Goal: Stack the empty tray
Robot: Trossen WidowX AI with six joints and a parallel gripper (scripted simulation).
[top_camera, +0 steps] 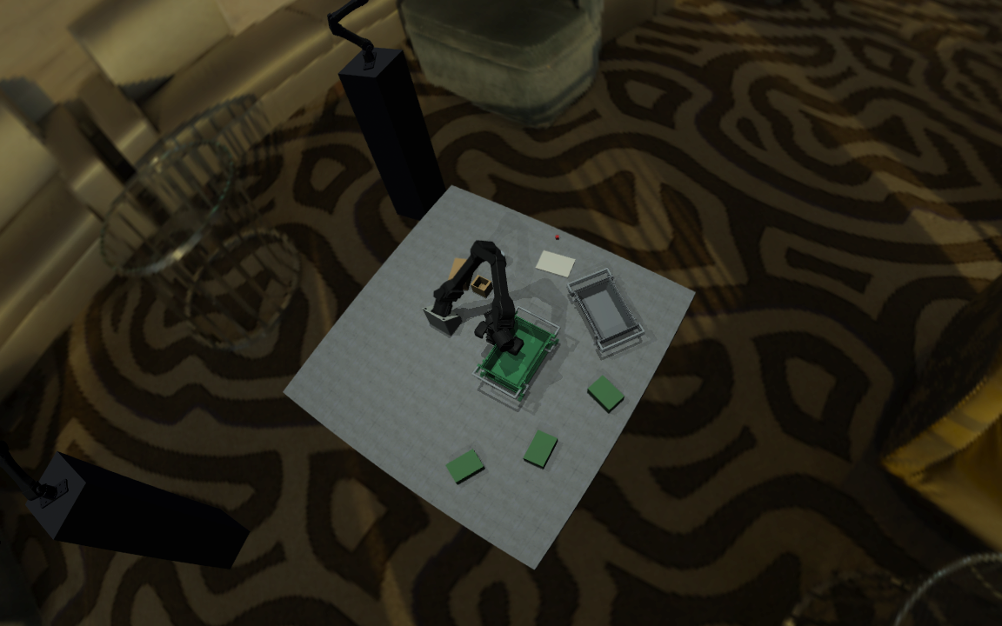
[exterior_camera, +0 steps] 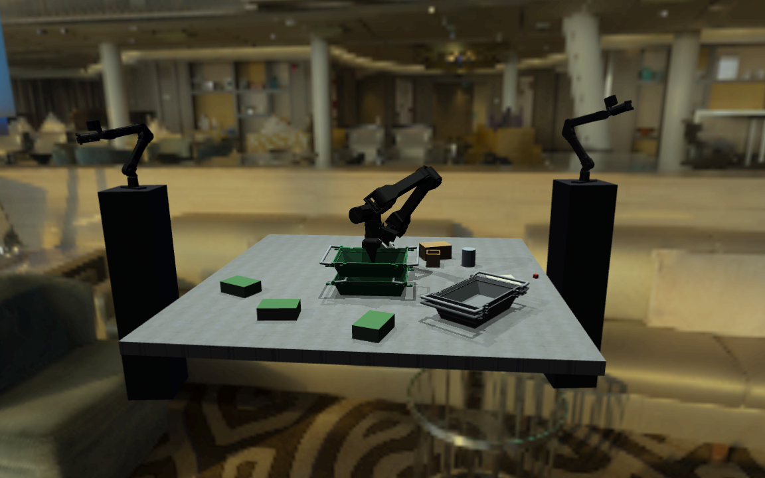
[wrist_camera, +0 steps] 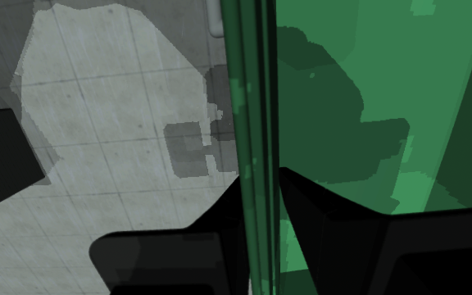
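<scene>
Now: gripper tip 7 cm short of the green tray, 3 cm below it and 1 cm to the left of it. The rest, counted from my gripper tip: pale sheet (48 cm to the left, 8 cm below, 2 cm ahead); red block (61 cm to the left, 8 cm below, 3 cm behind).
</scene>
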